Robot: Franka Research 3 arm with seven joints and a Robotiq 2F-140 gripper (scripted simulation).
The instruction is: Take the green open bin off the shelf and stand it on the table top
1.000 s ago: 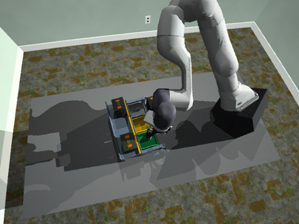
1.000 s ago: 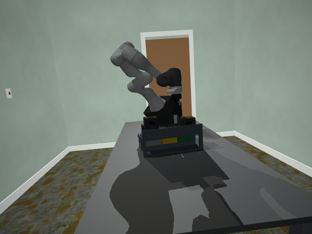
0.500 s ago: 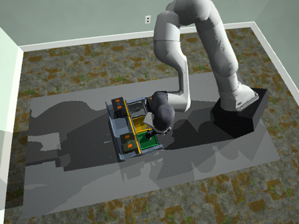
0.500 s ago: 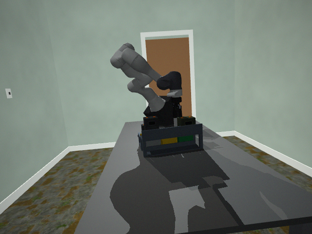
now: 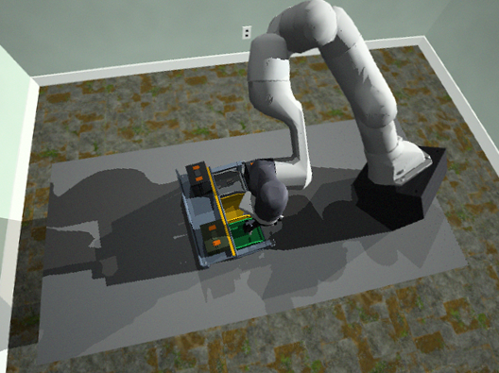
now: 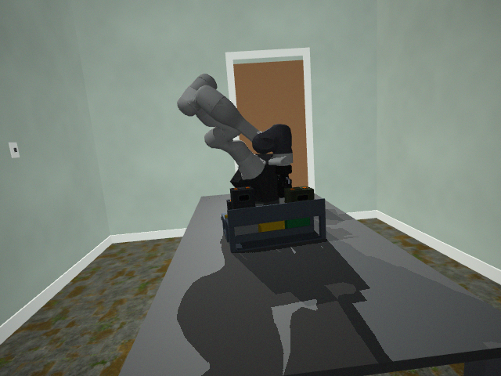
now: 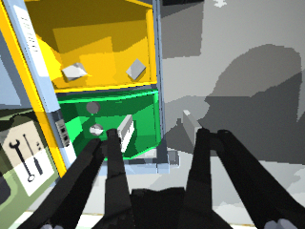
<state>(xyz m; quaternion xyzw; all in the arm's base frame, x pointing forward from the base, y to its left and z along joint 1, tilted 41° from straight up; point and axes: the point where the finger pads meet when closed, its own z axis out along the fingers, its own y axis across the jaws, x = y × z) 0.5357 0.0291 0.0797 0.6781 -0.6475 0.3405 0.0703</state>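
Now: the green open bin 8 cm ahead of my hand, 1 cm to the right of it and 3 cm below it. The rest, counted from my hand: yellow rail 12 cm ahead, 12 cm to the right, 3 cm above; yellow bin 7 cm ahead, 12 cm to the right, 3 cm below.
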